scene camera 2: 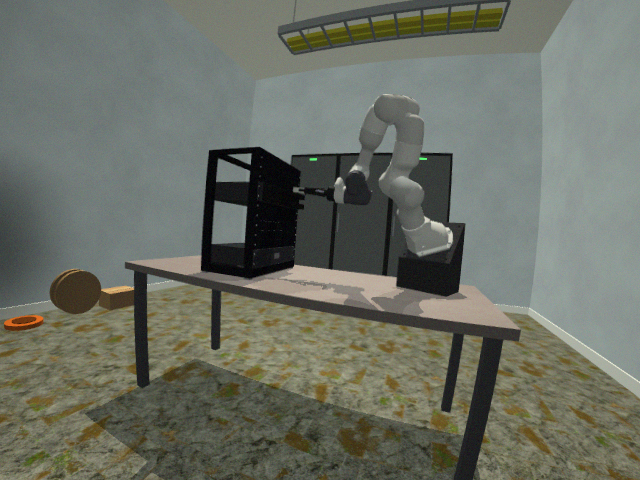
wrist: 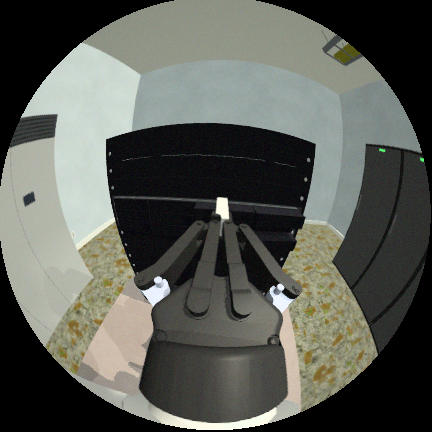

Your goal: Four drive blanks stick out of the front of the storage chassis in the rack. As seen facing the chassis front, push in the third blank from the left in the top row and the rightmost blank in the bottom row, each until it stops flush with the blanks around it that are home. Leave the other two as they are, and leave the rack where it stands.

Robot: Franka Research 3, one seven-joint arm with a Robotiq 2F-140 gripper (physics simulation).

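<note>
The black rack (scene camera 2: 252,211) (wrist: 210,140) stands upright on the table, with the storage chassis (wrist: 132,215) across its front. In the wrist view, the third blank from the left in the top row (wrist: 202,206) sticks out behind my fingertips, and the rightmost top blank (wrist: 280,218) sticks out beside it. The rightmost bottom blank (wrist: 277,237) sticks out below that. Another bottom-row blank is hidden by my fingers. My gripper (scene camera 2: 297,190) (wrist: 221,205) is shut and empty, its pale tips at the face of the third top blank. Contact cannot be told.
The table (scene camera 2: 320,302) carries the rack at one end and the black arm base (scene camera 2: 429,273) at the other. Dark cabinets (scene camera 2: 361,217) (wrist: 385,225) stand behind. A brown round object (scene camera 2: 76,291), a wooden block (scene camera 2: 116,298) and an orange ring (scene camera 2: 23,327) show at the left.
</note>
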